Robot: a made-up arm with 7 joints. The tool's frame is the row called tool.
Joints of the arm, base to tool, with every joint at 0 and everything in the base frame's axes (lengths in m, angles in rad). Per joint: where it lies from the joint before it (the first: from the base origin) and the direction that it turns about. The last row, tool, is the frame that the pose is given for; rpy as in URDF.
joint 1: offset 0.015 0.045 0.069 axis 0 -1 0
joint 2: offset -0.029 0.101 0.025 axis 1 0 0
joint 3: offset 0.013 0.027 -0.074 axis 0 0 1
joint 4: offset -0.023 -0.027 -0.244 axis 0 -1 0
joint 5: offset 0.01 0.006 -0.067 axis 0 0 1
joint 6: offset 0.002 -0.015 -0.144 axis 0 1 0
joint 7: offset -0.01 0.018 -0.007 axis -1 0 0
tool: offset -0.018 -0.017 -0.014 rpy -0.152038 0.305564 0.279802
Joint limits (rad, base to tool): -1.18..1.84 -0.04..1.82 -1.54..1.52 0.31..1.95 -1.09..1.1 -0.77..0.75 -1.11..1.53
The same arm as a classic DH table. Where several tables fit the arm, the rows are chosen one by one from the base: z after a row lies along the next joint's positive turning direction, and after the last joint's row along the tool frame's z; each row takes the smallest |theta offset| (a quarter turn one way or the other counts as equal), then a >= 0, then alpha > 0; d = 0 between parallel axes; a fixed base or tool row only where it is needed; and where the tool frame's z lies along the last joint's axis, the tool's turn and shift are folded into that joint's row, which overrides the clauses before.
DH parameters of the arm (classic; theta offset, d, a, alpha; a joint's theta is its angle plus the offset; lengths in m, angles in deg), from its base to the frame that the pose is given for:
base (fixed): 0 0.069 0.015 90
joint 1: 90 -0.146 0.025 90
joint 2: -90 -0.016 0.027 -90
joint 3: 90 -0.318 0.023 -90
joint 4: 0 0.021 -0.01 90
joint 5: 0 -0.211 -0.002 90
joint 6: -90 0.003 0.007 -90
joint 7: -76.42 0.0236 -0.0132 104.12
tool (fixed): -70.94 -0.0181 0 0
Joint limits (deg, base to tool): -67.61..105.42 -2.29..104.28 -88.24..87.09 17.76..111.73 -62.45..63.03 -44.12..42.97 -63.6..87.66

